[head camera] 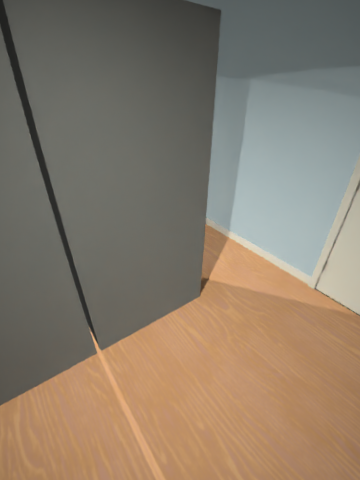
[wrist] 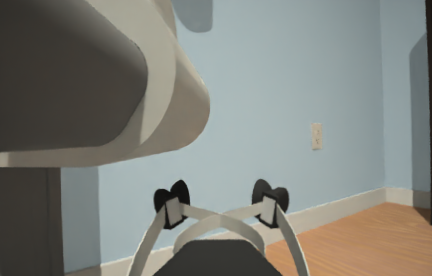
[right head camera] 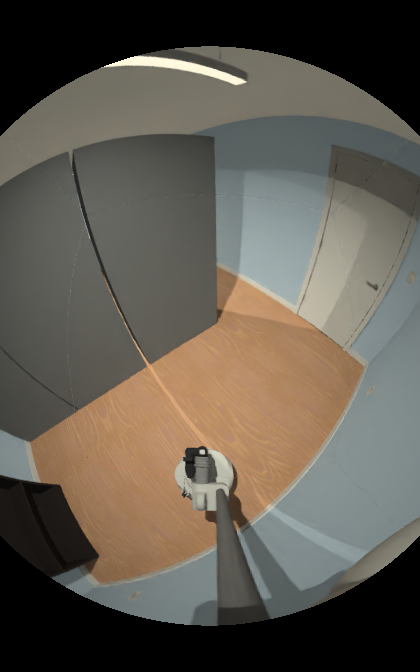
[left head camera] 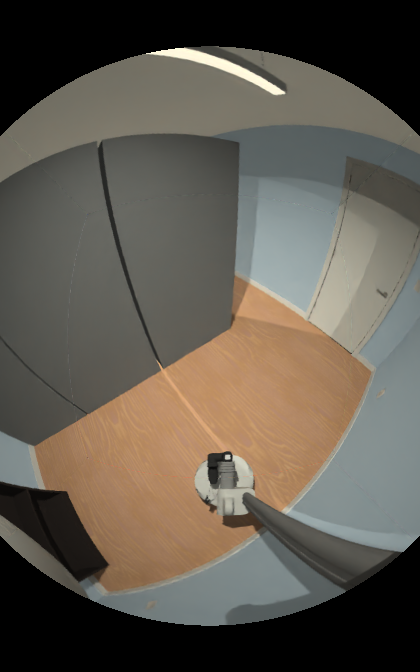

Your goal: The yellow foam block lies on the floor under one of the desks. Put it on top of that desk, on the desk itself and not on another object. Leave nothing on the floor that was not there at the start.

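Places are measured from the robot's base along level axes (x right, y down, z ahead), in metres.
Pixels of known places: gripper, fingertip midpoint: (wrist: 221, 195).
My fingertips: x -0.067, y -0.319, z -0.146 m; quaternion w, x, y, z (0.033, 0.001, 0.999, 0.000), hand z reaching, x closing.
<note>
Behind a point stands the place of what it marks.
My gripper (wrist: 221, 195) @(x -0.067, y -0.319, z -0.146 m) is open in the wrist view, its two dark fingertips apart with pale blue wall behind them. No object is between them. The yellow foam block does not show in these views, and no desk shows in them. Parts of the floor behind the tall grey panels are hidden.
Tall grey panels (head camera: 140, 165) @(x -0.277, y -1.203, z 1.294 m) (left head camera: 180, 240) (right head camera: 160, 240) stand at the left and ahead. A pale door (left head camera: 365, 250) (right head camera: 355, 240) is at the right. A dark shelf unit (left head camera: 75, 530) (right head camera: 67, 520) stands at the lower left. A blue wall (wrist: 260, 100) @(x -0.163, y -0.509, z -0.869 m) is close to the arm.
</note>
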